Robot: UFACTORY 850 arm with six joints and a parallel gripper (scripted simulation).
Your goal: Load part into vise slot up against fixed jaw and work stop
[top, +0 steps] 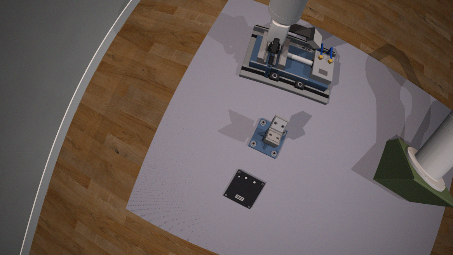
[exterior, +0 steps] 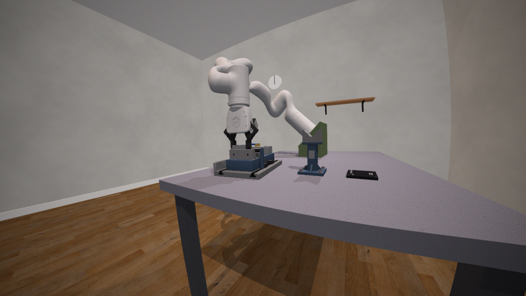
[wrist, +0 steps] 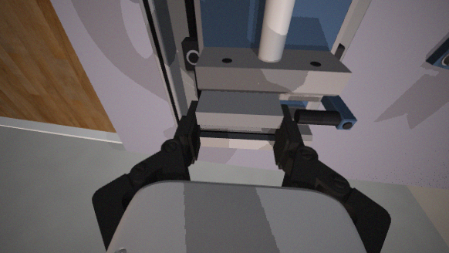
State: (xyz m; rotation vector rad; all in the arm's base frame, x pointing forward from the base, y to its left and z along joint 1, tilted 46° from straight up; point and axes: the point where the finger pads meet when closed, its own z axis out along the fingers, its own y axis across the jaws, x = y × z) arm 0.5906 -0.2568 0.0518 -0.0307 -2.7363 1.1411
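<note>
My hand is right at the part. From my hand the other things lie so: moving jaw (40 mm behind, 20 mm to the left, 30 mm below); then work stop (70 mm to the left, 20 mm below); then fixed jaw (30 mm ahead, 20 mm to the left, 30 mm below).
</note>
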